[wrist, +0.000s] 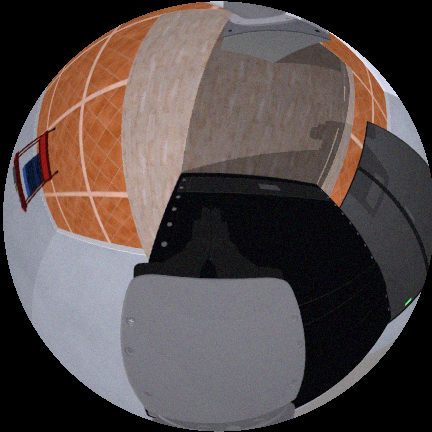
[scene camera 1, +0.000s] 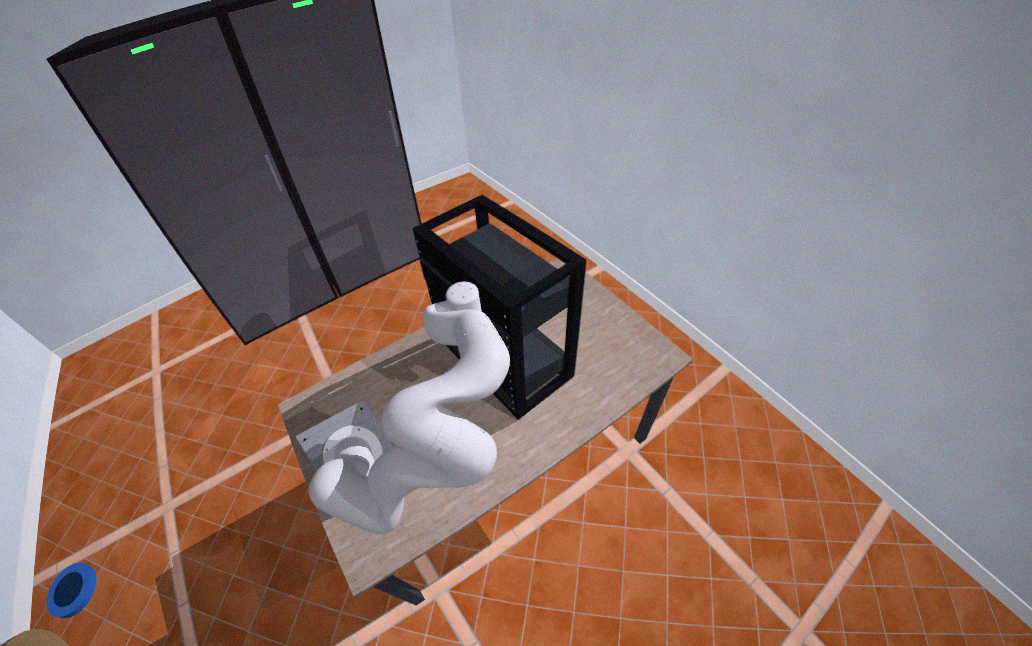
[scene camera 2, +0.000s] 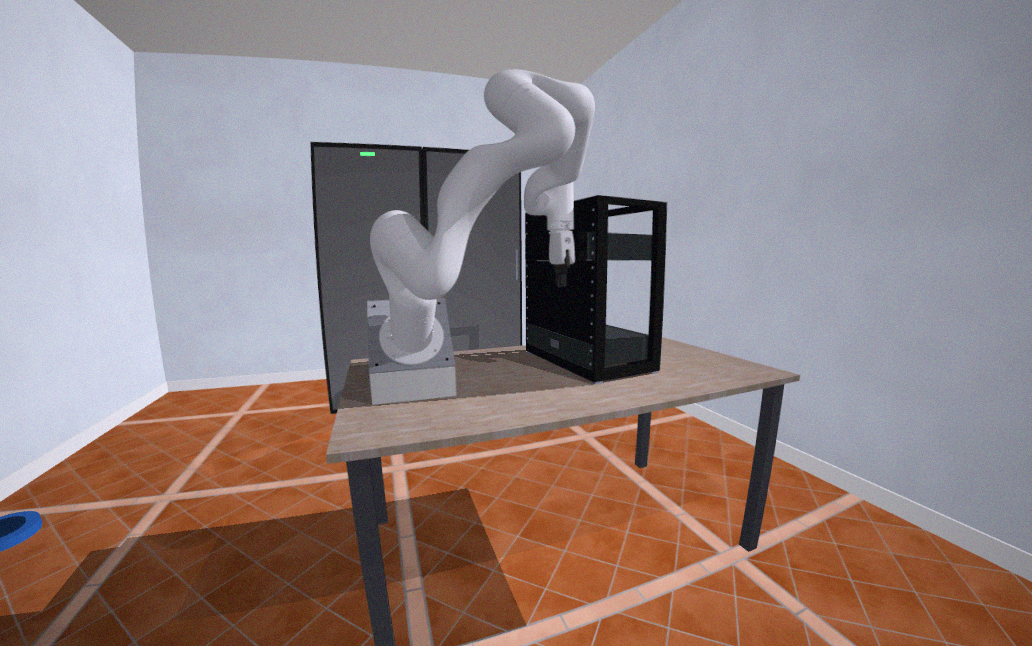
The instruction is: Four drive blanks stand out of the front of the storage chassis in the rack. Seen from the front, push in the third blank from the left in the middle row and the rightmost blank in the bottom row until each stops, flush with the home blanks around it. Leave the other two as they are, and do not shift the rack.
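The black rack (scene camera 1: 517,365) (scene camera 2: 600,304) stands upright on the table. A dark chassis (scene camera 1: 498,259) (scene camera 2: 630,246) sits in its upper part; I take it to be the storage chassis. Its front is very dark and partly hidden by the arm. The single drive blanks cannot be made out in any view, so how far each stands out cannot be told. My gripper (scene camera 2: 561,281) (wrist: 208,218) is shut and empty, pointing down in front of the rack, with its fingertips lower than the upper chassis in scene camera 2. Whether it touches anything cannot be told.
A second dark unit (scene camera 1: 542,358) (scene camera 2: 628,344) (wrist: 230,186) with a small label sits at the rack's bottom. The arm's base stands on the same table (scene camera 1: 616,327) (scene camera 2: 731,373) (wrist: 160,100). Tall dark cabinets (scene camera 1: 190,167) (scene camera 2: 365,243) (wrist: 395,200) stand behind the table.
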